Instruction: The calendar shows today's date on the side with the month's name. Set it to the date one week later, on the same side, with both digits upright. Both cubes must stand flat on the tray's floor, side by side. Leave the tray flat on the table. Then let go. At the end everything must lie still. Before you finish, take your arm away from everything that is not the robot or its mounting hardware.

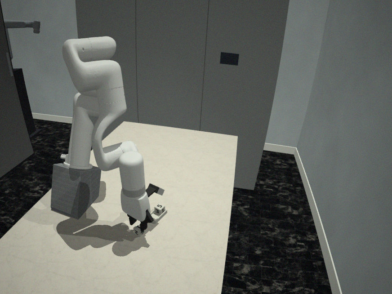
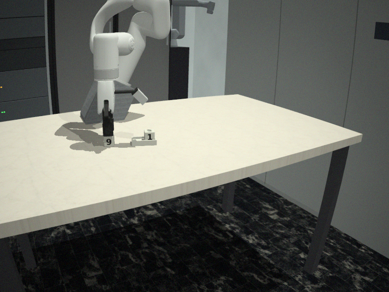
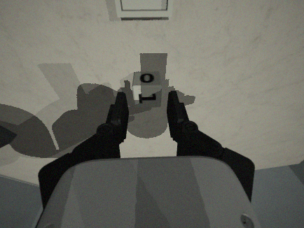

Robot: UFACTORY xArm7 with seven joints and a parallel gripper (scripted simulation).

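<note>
Right now my hand is 40 mm above the digit cube. Also, from my hand: tray: 50 mm ahead, 100 mm to the left, 50 mm below.
</note>
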